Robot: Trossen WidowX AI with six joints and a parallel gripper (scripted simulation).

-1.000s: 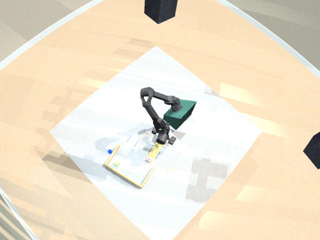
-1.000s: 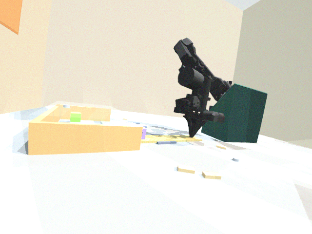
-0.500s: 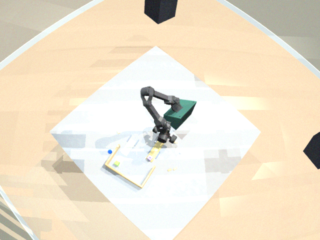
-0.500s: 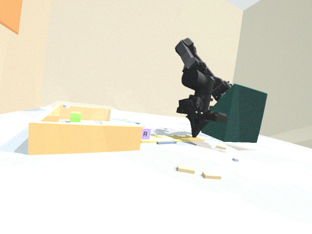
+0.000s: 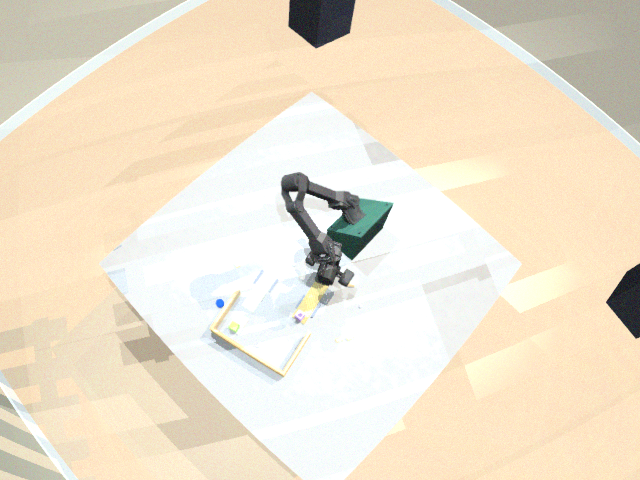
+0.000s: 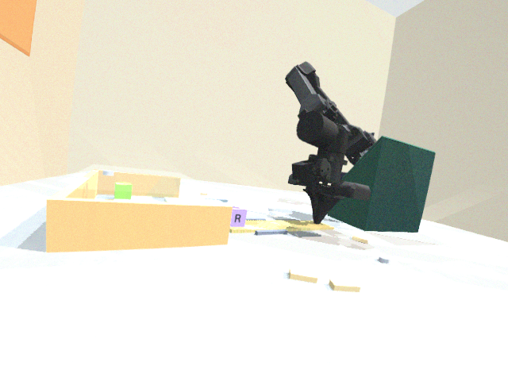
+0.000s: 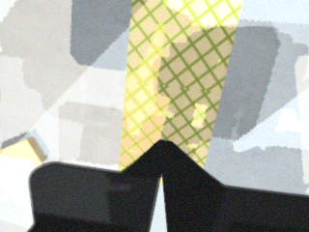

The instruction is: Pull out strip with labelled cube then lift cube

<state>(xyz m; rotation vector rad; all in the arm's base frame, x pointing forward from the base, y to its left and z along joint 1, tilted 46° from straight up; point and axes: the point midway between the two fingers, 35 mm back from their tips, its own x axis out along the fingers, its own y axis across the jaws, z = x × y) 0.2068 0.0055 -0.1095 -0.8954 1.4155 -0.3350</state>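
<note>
Right now the gridded strip is 90 mm ahead of my gripper tip and 30 mm to the left of it. Round my gripper tip: purple cube marked r (190 mm ahead, 60 mm to the left, 20 mm above).
</note>
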